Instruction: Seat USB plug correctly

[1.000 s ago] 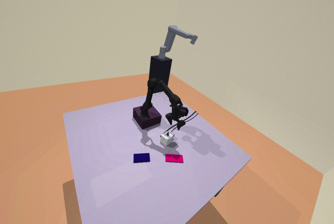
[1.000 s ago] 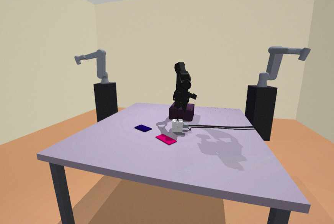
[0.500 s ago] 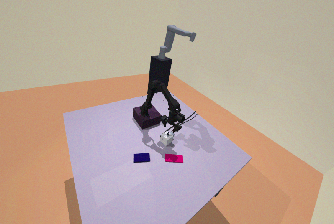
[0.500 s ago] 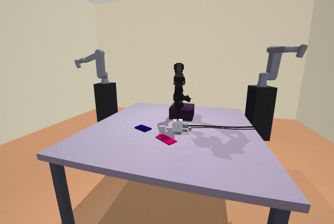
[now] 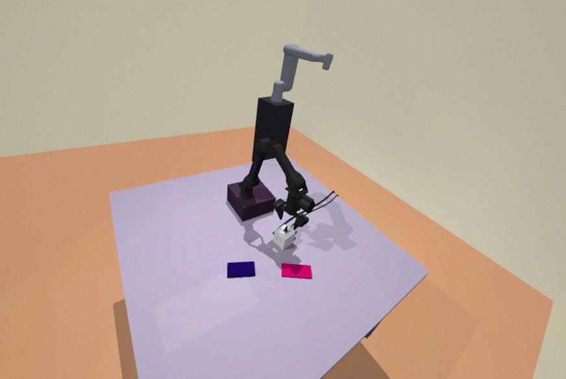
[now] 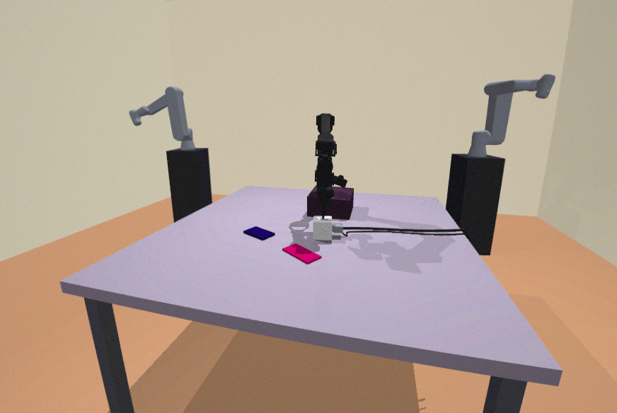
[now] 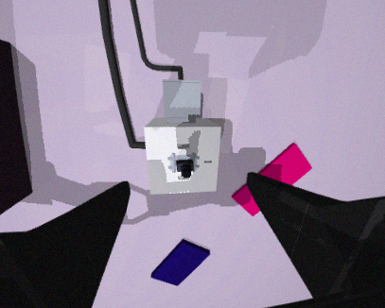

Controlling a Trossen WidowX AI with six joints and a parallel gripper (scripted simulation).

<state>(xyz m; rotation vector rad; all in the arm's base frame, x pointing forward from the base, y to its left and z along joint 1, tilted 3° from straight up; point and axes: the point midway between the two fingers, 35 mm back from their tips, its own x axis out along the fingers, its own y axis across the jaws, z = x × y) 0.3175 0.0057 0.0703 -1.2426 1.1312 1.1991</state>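
Right now the dark USB plug is 3 cm below my gripper tip. The rest, counted from my gripper tip: dark blue card: 28 cm to the right, 12 cm below, 1 cm behind; then grey socket: 6 cm below, 1 cm to the right; then magenta card: 16 cm ahead, 12 cm below, 8 cm to the right.
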